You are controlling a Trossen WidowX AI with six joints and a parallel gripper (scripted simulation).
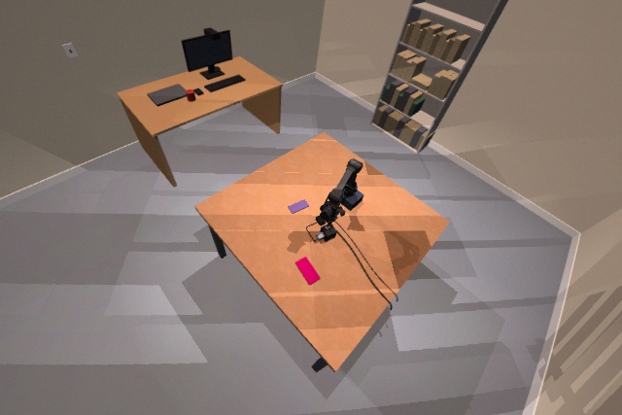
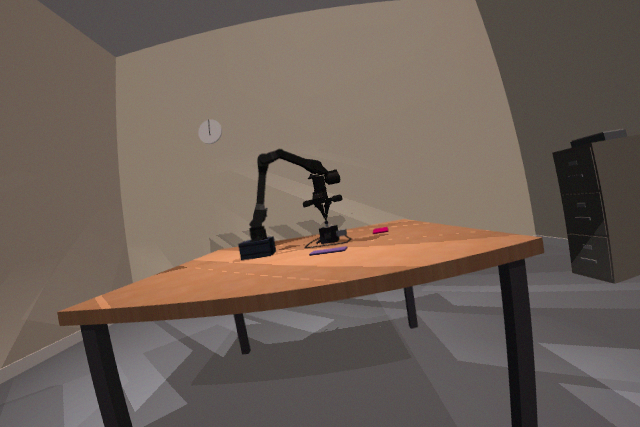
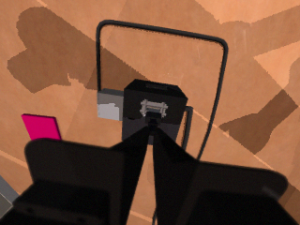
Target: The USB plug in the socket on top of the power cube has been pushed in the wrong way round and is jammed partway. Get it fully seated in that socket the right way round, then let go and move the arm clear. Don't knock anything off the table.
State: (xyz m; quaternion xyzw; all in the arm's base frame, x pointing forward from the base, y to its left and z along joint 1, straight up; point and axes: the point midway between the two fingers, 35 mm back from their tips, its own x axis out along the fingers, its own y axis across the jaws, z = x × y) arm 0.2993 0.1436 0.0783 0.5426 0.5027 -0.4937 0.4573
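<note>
Now: the usb plug 20 mm below my gripper tip. Also, from my gripper tip: purple flat block: 40 mm ahead, 280 mm to the right, 120 mm below; magenta flat block: 250 mm ahead, 140 mm to the left, 120 mm below.
</note>
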